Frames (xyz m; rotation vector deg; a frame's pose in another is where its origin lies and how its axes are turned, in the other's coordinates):
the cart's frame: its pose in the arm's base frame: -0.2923 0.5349 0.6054 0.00 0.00 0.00
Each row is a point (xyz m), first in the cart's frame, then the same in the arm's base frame.
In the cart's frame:
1: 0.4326 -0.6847 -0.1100
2: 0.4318 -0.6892 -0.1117
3: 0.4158 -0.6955 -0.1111
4: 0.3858 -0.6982 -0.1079
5: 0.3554 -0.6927 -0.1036
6: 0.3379 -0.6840 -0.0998
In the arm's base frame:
1: 0.1403 -0.1498 0.4954
2: 0.1395 -0.1543 0.4937
3: 0.1235 -0.1606 0.4943
4: 0.0935 -0.1633 0.4975
5: 0.0631 -0.1578 0.5018
6: 0.0456 -0.1491 0.5056

